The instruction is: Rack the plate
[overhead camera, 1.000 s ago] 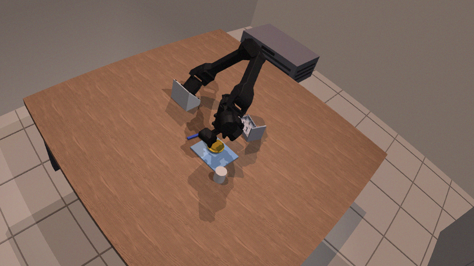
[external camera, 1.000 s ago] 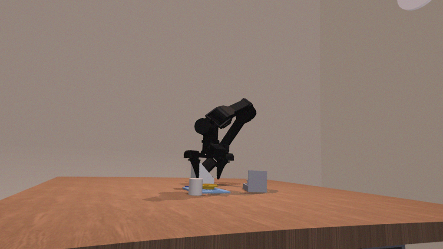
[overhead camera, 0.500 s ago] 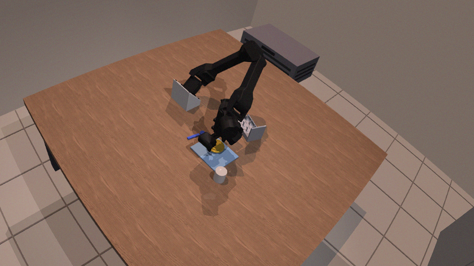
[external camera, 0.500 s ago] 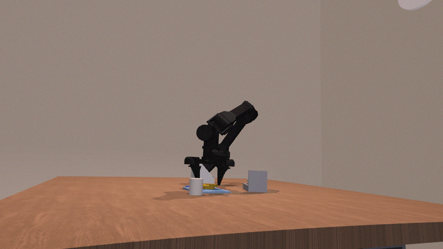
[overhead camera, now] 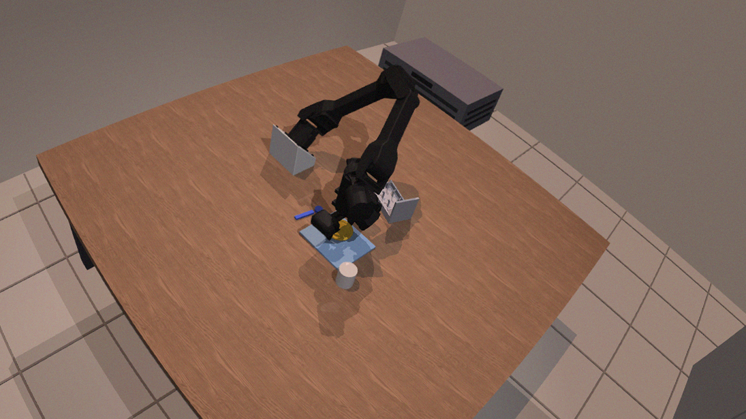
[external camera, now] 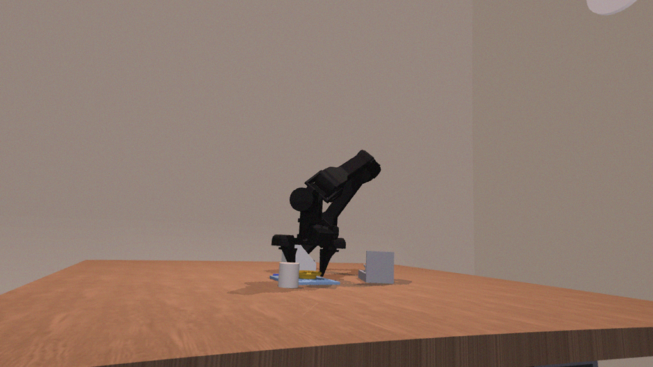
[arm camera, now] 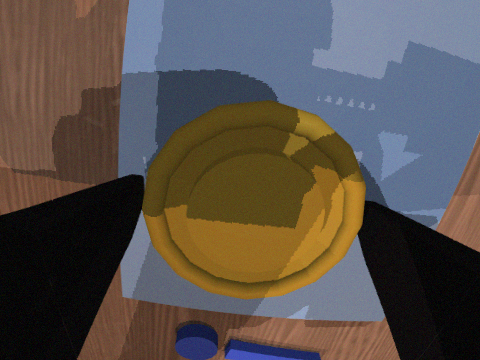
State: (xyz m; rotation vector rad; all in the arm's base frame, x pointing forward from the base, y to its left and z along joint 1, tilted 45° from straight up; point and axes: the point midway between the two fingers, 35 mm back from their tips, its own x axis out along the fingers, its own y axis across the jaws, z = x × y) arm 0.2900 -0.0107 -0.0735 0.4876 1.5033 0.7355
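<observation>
Right now my gripper tip is 1 cm short of the light blue mat, 2 cm to the left of it and 1 cm above it. From my gripper tip the other things lie so: blue spoon (9 cm behind, 2 cm to the right, 1 cm below); yellow plate (1 cm above); white cup (12 cm ahead, 8 cm to the right, 2 cm above).
</observation>
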